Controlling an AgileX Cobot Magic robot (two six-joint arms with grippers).
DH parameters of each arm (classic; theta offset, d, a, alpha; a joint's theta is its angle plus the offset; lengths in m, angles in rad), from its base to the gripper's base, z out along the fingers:
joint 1: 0 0.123 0 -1.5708
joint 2: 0.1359 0 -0.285 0
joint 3: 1.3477 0 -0.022 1.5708
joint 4: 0 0.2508 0 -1.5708
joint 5: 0 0 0.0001 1.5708
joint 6: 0 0.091 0 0
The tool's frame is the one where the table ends.
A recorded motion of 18 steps. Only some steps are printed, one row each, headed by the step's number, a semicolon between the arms.
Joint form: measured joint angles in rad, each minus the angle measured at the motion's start. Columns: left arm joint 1, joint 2, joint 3, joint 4, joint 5, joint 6; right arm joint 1, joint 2, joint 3, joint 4, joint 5, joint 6.
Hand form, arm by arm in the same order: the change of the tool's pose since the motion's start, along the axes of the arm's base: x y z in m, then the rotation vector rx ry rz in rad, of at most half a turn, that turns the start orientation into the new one. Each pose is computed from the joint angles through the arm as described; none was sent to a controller.
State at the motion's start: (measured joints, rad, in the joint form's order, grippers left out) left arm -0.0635 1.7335 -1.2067 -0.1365 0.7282 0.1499; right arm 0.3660 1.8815 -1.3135 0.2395 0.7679 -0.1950
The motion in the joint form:
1: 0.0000 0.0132 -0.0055 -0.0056 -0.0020 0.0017; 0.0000 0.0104 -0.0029 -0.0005 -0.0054 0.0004
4: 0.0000 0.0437 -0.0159 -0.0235 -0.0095 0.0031; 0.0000 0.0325 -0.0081 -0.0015 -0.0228 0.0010
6: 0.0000 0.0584 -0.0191 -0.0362 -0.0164 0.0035; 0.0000 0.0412 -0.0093 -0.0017 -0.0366 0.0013
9: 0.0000 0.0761 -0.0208 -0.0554 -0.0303 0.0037; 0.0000 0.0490 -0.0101 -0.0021 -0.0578 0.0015
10: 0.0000 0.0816 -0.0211 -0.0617 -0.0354 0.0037; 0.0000 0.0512 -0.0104 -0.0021 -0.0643 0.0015
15: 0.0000 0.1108 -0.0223 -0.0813 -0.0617 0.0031; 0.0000 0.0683 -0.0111 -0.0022 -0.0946 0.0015
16: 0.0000 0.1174 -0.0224 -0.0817 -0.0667 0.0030; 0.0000 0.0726 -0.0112 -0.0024 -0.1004 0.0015
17: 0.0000 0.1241 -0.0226 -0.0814 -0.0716 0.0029; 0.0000 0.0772 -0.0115 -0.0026 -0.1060 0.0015
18: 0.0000 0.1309 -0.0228 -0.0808 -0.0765 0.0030; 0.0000 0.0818 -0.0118 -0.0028 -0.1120 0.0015
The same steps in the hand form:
1: 0.0024 -0.0005 -0.0031 -0.0039 0.0058 0.0011; 0.0017 0.0005 -0.0031 -0.0017 0.0018 -0.0013
4: 0.0078 -0.0018 -0.0109 -0.0181 0.0193 0.0087; 0.0055 0.0016 -0.0099 -0.0042 0.0010 -0.0050
6: 0.0103 -0.0026 -0.0151 -0.0285 0.0246 0.0151; 0.0074 0.0021 -0.0126 -0.0036 -0.0051 -0.0080
9: 0.0133 -0.0038 -0.0205 -0.0441 0.0279 0.0260; 0.0098 0.0027 -0.0149 -0.0013 -0.0187 -0.0124
10: 0.0142 -0.0041 -0.0222 -0.0492 0.0284 0.0298; 0.0106 0.0028 -0.0155 -0.0004 -0.0231 -0.0137
15: 0.0189 -0.0051 -0.0318 -0.0638 0.0315 0.0446; 0.0142 0.0037 -0.0212 0.0009 -0.0366 -0.0198
16: 0.0198 -0.0051 -0.0341 -0.0635 0.0330 0.0459; 0.0149 0.0038 -0.0228 0.0006 -0.0383 -0.0209
17: 0.0207 -0.0051 -0.0364 -0.0626 0.0347 0.0468; 0.0157 0.0040 -0.0244 0.0002 -0.0396 -0.0219
18: 0.0216 -0.0050 -0.0387 -0.0614 0.0364 0.0474; 0.0164 0.0042 -0.0259 -0.0001 -0.0414 -0.0230

